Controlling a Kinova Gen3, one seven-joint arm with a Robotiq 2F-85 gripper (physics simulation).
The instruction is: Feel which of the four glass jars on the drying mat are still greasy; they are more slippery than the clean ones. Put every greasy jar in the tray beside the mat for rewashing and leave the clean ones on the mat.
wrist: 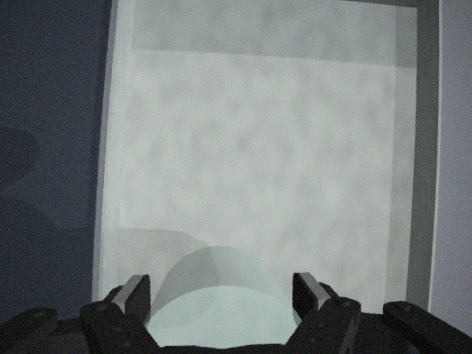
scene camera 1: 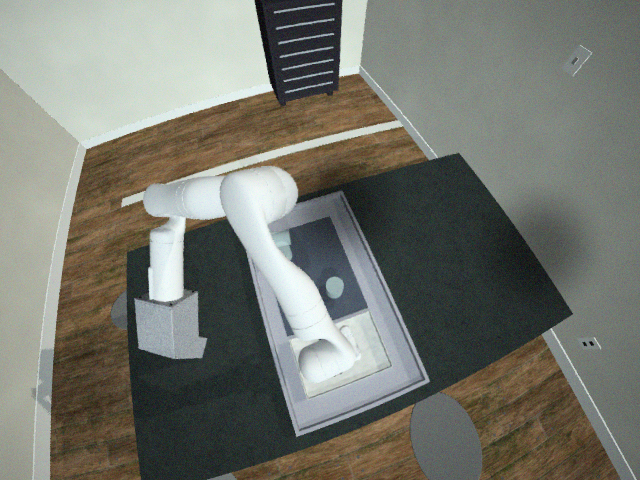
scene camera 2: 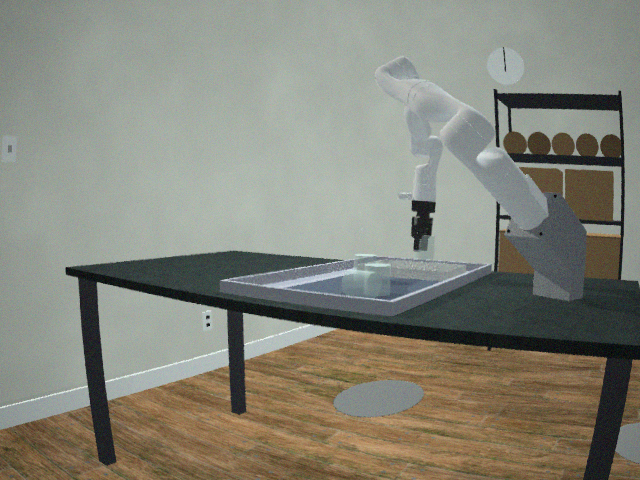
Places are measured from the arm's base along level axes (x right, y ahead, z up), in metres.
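Where they show: gripper, fingertip midpoint: (wrist: pixel 221 295) (scene camera 2: pixel 420 251); arm's base, link origin: (scene camera 1: pixel 167 295) (scene camera 2: pixel 532 214).
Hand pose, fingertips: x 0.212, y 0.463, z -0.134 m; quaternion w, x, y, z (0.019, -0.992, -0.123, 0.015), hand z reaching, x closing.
Note:
Things, the pixels of their top centre, and the offset from my fingertips. "pt": a spot on its surface instead. Level surfaces: height alone.
- pale green glass jar, top centre: (scene camera 2: pixel 424 234) dx +0.003, dy -0.013, dz +0.051 m
- pale tray, top centre: (wrist: pixel 273 216) (scene camera 2: pixel 413 264) (scene camera 1: pixel 340 354) dx +0.021, dy +0.037, dz -0.047 m
- dark blue drying mat, surface height: dz -0.074 m
- shallow lavender walled bin, surface spot: (wrist: pixel 457 150) pt dx +0.141, dy +0.110, dz -0.077 m
- dark table, surface height: dz -0.079 m
My gripper (scene camera 2: pixel 419 246) (wrist: pixel 221 295) is shut on a pale green glass jar (scene camera 2: pixel 429 249) (wrist: pixel 220 320), upright between the fingers, and holds it above the pale tray (scene camera 1: pixel 371 353) (scene camera 2: pixel 450 269) (wrist: pixel 260 150); the exact gap below is unclear. In scene camera 1 the arm hides gripper and held jar. On the dark blue drying mat (scene camera 1: pixel 310 237) (scene camera 2: pixel 413 285) (wrist: pixel 50 75), one jar (scene camera 1: pixel 334 287) stands apart, and two pale jar shapes (scene camera 1: pixel 282 238) (scene camera 1: pixel 285 252) show partly behind the arm. In scene camera 2 the mat jars (scene camera 2: pixel 381 276) overlap.
A shallow lavender walled bin (scene camera 1: pixel 356 400) (scene camera 2: pixel 310 303) (wrist: pixel 457 150) surrounds mat and tray on the dark table (scene camera 1: pixel 439 248) (scene camera 2: pixel 180 273). The arm's base (scene camera 1: pixel 168 325) (scene camera 2: pixel 560 258) stands beside the bin. A black shelf rack (scene camera 2: pixel 560 100) stands behind the table.

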